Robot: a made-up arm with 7 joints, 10 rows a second.
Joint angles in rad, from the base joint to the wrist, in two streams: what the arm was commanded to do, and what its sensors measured. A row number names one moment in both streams.
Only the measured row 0 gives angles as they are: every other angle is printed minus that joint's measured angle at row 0.
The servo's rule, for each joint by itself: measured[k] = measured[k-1] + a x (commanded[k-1-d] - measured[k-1]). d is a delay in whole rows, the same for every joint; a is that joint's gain. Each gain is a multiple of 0.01, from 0.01 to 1. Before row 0 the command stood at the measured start. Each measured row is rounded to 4 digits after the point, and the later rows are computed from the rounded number. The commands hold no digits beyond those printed.
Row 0, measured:
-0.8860 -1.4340 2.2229 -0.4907 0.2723 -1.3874 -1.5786
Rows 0 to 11, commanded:
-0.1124 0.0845 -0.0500 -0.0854 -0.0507 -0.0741 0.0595
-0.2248 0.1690 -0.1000 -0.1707 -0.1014 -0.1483 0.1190
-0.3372 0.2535 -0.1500 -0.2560 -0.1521 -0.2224 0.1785
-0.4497 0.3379 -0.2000 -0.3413 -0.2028 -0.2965 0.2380
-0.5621 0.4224 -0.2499 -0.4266 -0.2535 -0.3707 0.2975
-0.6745 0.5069 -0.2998 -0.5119 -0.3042 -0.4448 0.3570
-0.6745 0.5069 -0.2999 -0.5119 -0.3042 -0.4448 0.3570
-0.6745 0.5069 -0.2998 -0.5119 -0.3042 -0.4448 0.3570
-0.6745 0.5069 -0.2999 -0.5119 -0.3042 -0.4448 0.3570
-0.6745 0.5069 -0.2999 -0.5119 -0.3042 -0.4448 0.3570
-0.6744 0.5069 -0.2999 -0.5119 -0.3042 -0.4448 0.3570
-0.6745 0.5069 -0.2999 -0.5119 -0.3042 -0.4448 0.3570
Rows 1 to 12, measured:
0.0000 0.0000 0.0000 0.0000 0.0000 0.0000 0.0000
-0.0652 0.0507 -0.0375 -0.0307 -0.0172 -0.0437 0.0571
-0.1578 0.1217 -0.0844 -0.0811 -0.0458 -0.1054 0.1165
-0.2619 0.2008 -0.1336 -0.1441 -0.0819 -0.1744 0.1760
-0.3708 0.2831 -0.1834 -0.2151 -0.1230 -0.2464 0.2355
-0.4818 0.3667 -0.2333 -0.2912 -0.1674 -0.3197 0.2950
-0.5936 0.4508 -0.2832 -0.3707 -0.2139 -0.3935 0.3545
-0.6405 0.4845 -0.2957 -0.4215 -0.2446 -0.4238 0.3569
-0.6602 0.4979 -0.2988 -0.4540 -0.2649 -0.4362 0.3570
-0.6685 0.5033 -0.2996 -0.4748 -0.2783 -0.4413 0.3570
-0.6720 0.5055 -0.2998 -0.4882 -0.2871 -0.4434 0.3570
-0.6734 0.5063 -0.2999 -0.4967 -0.2929 -0.4442 0.3570
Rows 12 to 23, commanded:
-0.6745 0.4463 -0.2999 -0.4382 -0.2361 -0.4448 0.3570
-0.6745 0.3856 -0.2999 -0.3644 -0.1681 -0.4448 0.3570
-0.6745 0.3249 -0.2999 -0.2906 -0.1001 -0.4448 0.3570
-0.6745 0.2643 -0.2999 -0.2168 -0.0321 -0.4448 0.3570
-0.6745 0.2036 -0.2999 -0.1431 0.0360 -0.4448 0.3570
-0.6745 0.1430 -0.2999 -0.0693 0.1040 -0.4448 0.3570
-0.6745 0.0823 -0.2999 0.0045 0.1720 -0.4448 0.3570
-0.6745 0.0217 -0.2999 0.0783 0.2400 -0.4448 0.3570
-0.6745 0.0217 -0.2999 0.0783 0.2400 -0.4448 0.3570
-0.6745 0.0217 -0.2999 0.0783 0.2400 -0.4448 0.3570
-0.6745 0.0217 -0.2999 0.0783 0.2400 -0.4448 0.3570
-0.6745 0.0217 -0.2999 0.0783 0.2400 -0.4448 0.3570
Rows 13 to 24, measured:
-0.6740 0.5067 -0.2999 -0.5022 -0.2967 -0.4446 0.3570
-0.6743 0.4705 -0.2999 -0.4792 -0.2761 -0.4447 0.3570
-0.6744 0.4196 -0.2999 -0.4379 -0.2394 -0.4448 0.3570
-0.6745 0.3628 -0.2999 -0.3849 -0.1920 -0.4448 0.3570
-0.6745 0.3037 -0.2999 -0.3244 -0.1376 -0.4448 0.3570
-0.6745 0.2436 -0.2999 -0.2591 -0.0786 -0.4448 0.3570
-0.6745 0.1832 -0.2999 -0.1908 -0.0165 -0.4448 0.3570
-0.6745 0.1227 -0.2999 -0.1205 0.0476 -0.4448 0.3570
-0.6745 0.0621 -0.2999 -0.0489 0.1130 -0.4448 0.3570
-0.6745 0.0379 -0.2999 -0.0031 0.1562 -0.4448 0.3570
-0.6745 0.0282 -0.2999 0.0262 0.1847 -0.4448 0.3570
-0.6745 0.0243 -0.2999 0.0450 0.2035 -0.4448 0.3570

